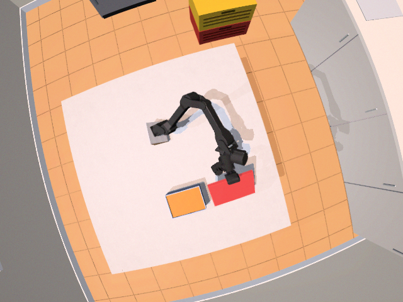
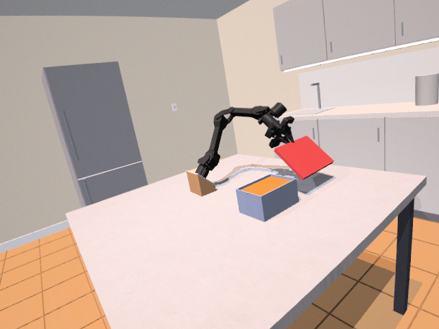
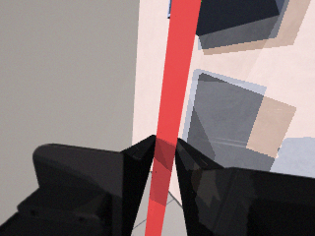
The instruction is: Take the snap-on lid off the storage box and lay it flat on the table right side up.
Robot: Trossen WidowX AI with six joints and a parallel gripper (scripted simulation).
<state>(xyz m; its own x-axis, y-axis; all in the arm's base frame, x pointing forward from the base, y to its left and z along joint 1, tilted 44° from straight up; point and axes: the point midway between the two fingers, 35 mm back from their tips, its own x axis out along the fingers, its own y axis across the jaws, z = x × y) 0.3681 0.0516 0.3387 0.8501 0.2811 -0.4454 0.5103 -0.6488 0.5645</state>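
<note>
Right now the red lid is 7 cm ahead of my gripper tip, 5 cm below it and 1 cm to the right of it. Also, from my gripper tip: blue-grey storage box 28 cm to the right, 15 cm below, 3 cm ahead.
</note>
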